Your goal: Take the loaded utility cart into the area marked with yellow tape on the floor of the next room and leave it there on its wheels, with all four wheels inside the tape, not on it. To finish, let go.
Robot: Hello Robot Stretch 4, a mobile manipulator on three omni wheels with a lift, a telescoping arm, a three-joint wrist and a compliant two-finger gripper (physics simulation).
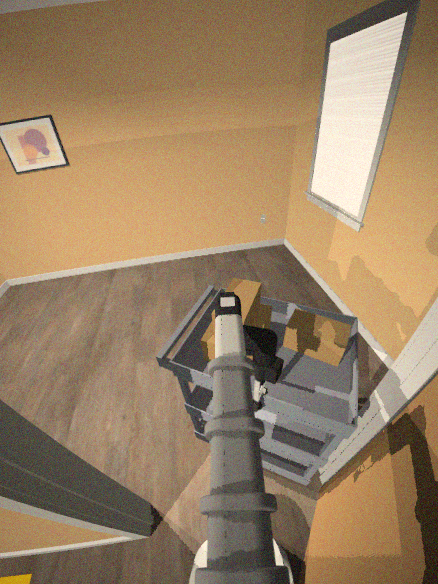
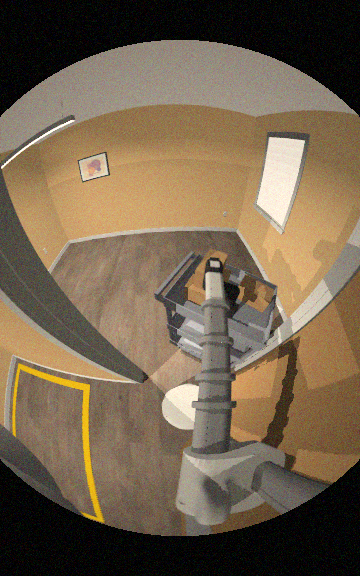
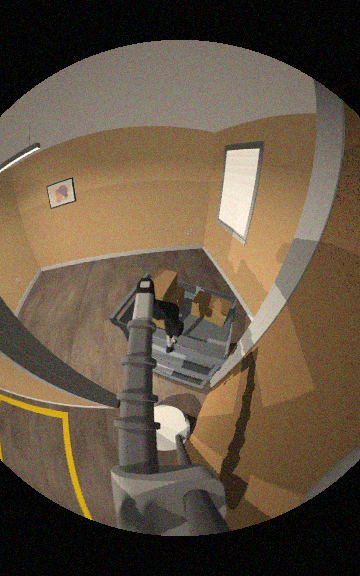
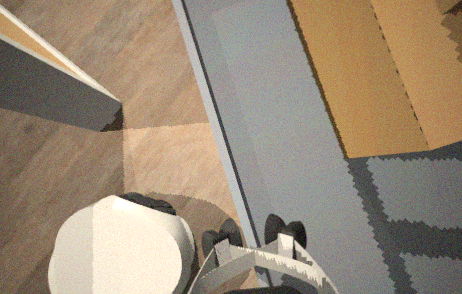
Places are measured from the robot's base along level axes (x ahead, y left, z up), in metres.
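Pixels of known places: gripper, fingertip midpoint: (image 1: pixel 259 403) (image 3: pixel 171 347); robot's base, origin of the base link: (image 2: pixel 186 405) (image 3: pixel 164 426).
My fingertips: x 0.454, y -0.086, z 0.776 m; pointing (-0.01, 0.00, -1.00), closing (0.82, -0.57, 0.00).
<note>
Ahead of a thing's pixels: the offset from my fingertips to its top centre. "*": to the spot under its first point.
The grey utility cart (image 1: pixel 300 410) (image 3: pixel 200 345) (image 4: pixel 290 125) stands upright ahead of my base, its near right corner close to white trim. Brown boxes lie in its top tray, among them one box {dx +0.224, dy -0.245, dz +0.107 m} (image 1: pixel 330 335) at the right and a large box {* dx +0.119, dy +0.029, dz +0.059 m} (image 4: pixel 360 100). My gripper (image 1: pixel 260 394) (image 3: pixel 170 346) (image 4: pixel 252 234) is shut on the near rim of the cart, one fingertip pair on each side. The arm hides part of the cart, and its wheels are mostly hidden. The yellow tape (image 1: pixel 15 579) (image 2: pixel 86 425) (image 3: pixel 35 407) marks floor at the lower left, beyond a wall, away from the cart.
A dark wall end (image 1: pixel 145 520) (image 2: pixel 135 372) (image 4: pixel 105 112) juts in at the left. White trim (image 1: pixel 400 380) (image 3: pixel 300 250) edges the wall at the right, close to the cart. My white base (image 2: pixel 180 407) (image 4: pixel 120 245) is beside the near side of the cart.
</note>
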